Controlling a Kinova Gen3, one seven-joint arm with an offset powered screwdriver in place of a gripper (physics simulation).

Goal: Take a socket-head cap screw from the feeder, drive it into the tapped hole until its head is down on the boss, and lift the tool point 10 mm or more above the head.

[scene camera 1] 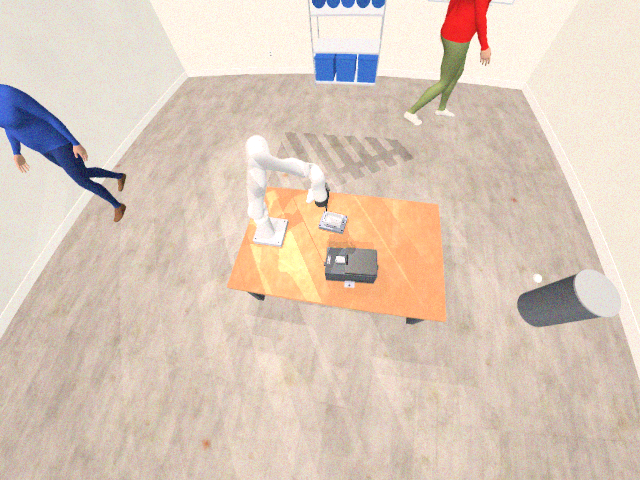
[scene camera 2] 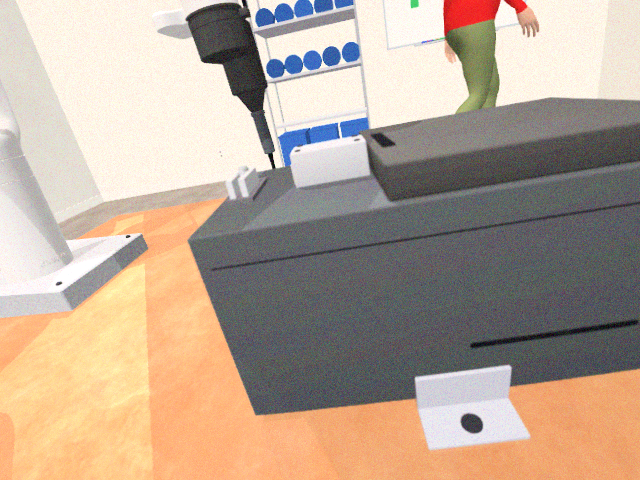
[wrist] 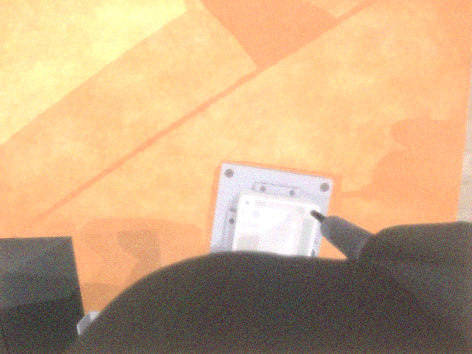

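My screwdriver (scene camera 1: 326, 208) (scene camera 2: 272, 164) (wrist: 315, 214) points down, its thin dark bit at the upper right corner of the white housing in the wrist view. Whether the bit touches the corner boss, or a screw is on it, is too small to tell. The white housing (scene camera 1: 333, 220) (wrist: 275, 227) sits on a light grey plate (wrist: 305, 176); the tapped hole under the bit is hidden. The dark grey feeder (scene camera 1: 361, 262) (scene camera 2: 320, 310) (wrist: 37, 280) stands apart from the plate. Its small pale pick-up block (scene camera 2: 242, 183) is at the near left end of its top; no screw can be made out there.
The arm's base plate (scene camera 1: 269, 238) (scene camera 2: 103, 268) is bolted to the orange table (scene camera 1: 408, 232). A small angle bracket (scene camera 1: 349, 284) (scene camera 2: 470, 423) sits at the feeder's front. A dark bin (scene camera 1: 553, 302) and two people (scene camera 1: 36, 124) (scene camera 1: 457, 51) are away from the table.
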